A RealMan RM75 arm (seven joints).
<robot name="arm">
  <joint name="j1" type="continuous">
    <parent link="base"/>
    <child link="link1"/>
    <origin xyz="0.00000 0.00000 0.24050" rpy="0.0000 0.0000 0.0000"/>
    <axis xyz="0 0 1"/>
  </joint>
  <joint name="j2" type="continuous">
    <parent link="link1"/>
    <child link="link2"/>
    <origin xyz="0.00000 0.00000 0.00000" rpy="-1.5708 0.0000 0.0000"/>
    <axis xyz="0 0 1"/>
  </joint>
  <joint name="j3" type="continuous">
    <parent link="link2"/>
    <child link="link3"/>
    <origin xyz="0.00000 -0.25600 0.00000" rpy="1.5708 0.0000 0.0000"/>
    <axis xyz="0 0 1"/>
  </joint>
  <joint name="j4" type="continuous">
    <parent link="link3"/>
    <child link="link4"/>
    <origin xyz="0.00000 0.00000 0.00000" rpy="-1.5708 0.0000 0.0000"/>
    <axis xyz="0 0 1"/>
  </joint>
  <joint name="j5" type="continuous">
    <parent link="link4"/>
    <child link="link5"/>
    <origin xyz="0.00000 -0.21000 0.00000" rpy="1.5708 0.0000 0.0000"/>
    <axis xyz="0 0 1"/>
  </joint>
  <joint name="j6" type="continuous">
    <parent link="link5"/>
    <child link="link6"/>
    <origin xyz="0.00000 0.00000 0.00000" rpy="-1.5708 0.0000 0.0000"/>
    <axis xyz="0 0 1"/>
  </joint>
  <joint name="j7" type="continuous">
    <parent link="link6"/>
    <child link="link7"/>
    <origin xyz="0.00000 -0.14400 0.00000" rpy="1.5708 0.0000 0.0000"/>
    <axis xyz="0 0 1"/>
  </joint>
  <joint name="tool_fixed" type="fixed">
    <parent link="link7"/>
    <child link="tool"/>
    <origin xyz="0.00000 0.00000 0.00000" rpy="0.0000 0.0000 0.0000"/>
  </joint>
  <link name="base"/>
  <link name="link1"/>
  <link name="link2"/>
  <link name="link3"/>
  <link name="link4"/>
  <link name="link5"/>
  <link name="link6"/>
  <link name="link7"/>
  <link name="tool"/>
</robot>
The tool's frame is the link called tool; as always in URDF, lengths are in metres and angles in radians. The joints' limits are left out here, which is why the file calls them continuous.
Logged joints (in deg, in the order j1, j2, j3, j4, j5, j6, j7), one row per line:
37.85, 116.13, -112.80, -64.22, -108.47, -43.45, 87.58
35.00, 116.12, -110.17, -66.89, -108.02, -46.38, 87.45
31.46, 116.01, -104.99, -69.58, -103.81, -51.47, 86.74
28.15, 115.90, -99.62, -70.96, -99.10, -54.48, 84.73
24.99, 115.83, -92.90, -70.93, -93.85, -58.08, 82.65
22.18, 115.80, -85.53, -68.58, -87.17, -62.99, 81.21
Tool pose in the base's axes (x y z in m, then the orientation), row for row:
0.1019, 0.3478, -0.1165, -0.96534, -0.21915, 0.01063, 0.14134
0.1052, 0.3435, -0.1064, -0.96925, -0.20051, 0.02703, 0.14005
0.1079, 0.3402, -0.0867, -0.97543, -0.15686, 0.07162, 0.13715
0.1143, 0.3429, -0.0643, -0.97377, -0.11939, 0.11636, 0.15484
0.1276, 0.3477, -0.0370, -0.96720, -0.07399, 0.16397, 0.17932
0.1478, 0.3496, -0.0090, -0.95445, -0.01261, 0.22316, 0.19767
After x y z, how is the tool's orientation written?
As a quaternion, x y z w.
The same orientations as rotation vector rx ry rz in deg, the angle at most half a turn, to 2 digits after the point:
-159.68, -36.25, 1.76
-160.44, -33.19, 4.47
-161.73, -26.01, 11.87
-159.86, -19.60, 19.10
-156.65, -11.98, 26.56
-153.06, -2.02, 35.79

